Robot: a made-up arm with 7 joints.
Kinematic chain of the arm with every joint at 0, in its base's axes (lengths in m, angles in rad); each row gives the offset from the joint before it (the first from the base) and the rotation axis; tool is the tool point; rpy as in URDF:
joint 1: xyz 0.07 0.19 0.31 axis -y
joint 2: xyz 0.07 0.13 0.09 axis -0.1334 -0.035 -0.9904
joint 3: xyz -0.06 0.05 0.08 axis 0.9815 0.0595 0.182
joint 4: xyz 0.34 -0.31 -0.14 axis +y
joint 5: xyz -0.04 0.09 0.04 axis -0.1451 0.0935 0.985
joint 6: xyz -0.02 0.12 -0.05 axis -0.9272 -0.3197 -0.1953
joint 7: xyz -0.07 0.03 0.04 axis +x
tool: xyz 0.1 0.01 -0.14 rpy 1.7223 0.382 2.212
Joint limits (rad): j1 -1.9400..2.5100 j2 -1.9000..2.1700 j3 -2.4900..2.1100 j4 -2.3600..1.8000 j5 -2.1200..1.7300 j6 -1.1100..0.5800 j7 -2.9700..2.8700
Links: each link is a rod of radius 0.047 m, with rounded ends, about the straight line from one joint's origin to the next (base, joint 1, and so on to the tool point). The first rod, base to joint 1, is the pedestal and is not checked.
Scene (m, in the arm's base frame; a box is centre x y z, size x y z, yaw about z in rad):
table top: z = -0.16
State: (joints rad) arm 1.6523 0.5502 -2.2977 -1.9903 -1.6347 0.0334 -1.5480
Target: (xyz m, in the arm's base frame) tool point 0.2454 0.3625 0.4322
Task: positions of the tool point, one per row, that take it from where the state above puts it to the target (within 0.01 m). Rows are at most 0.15 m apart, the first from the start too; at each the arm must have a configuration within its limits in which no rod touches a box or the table.
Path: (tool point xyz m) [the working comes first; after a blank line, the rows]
Joints at the target: 0.9215 -0.6133 0.1352 -2.2217 -0.9455 0.5800 -2.3646
Straight joint move there: clear.

1: -0.4702 0.2511 0.4934
2: -0.4122 0.1725 0.5140
3: -0.3227 0.1067 0.5488
4: -0.2063 0.0683 0.5847
5: -0.0742 0.0668 0.6071
6: 0.0559 0.1040 0.6040
7: 0.1639 0.1746 0.5701
8: 0.2311 0.2662 0.5088
9: 0.2454 0.3625 0.4322

